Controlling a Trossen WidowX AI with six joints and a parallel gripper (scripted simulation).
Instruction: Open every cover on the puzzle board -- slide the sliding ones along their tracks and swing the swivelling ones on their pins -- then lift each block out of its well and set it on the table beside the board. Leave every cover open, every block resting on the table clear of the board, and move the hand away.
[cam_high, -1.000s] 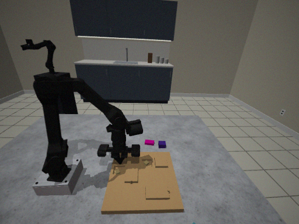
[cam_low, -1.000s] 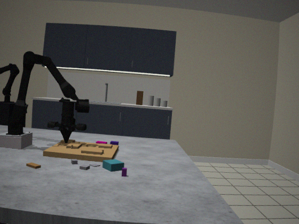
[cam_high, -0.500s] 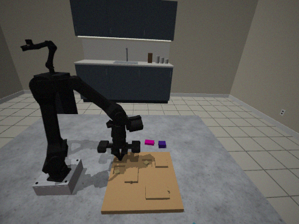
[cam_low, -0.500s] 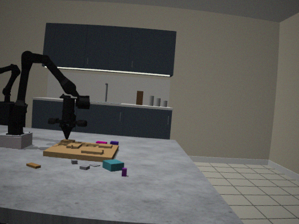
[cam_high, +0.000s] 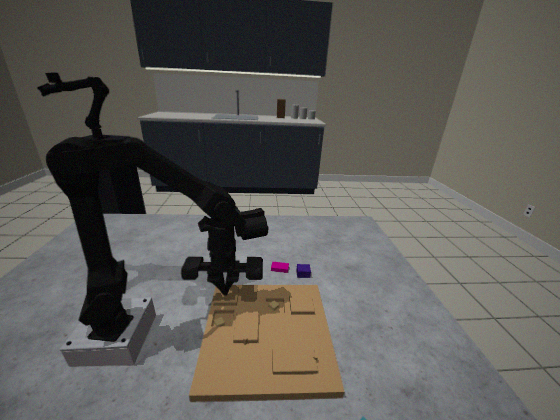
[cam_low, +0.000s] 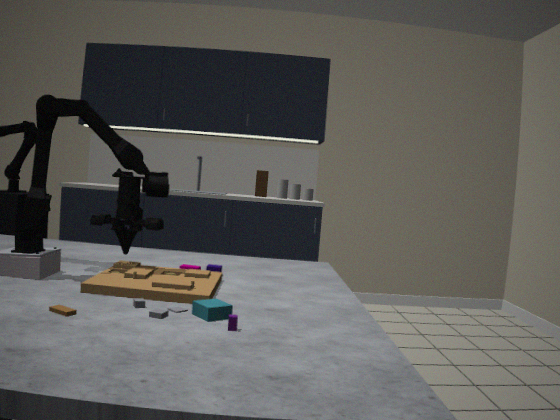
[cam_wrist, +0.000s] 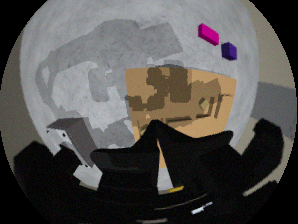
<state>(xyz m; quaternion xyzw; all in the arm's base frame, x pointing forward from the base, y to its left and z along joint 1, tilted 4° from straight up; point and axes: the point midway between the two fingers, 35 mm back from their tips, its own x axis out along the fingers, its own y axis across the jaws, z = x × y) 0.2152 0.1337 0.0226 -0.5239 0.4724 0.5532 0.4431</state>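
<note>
Now: the tan puzzle board 11 cm ahead of my gripper tip, 5 cm to the right of it and 4 cm below it. The rest, counted from my gripper tip: purple block 20 cm ahead, 18 cm to the left, 5 cm below; then magenta block 20 cm to the left, 12 cm ahead, 5 cm below; then orange block 38 cm to the right, 6 cm below, 5 cm ahead.
</note>
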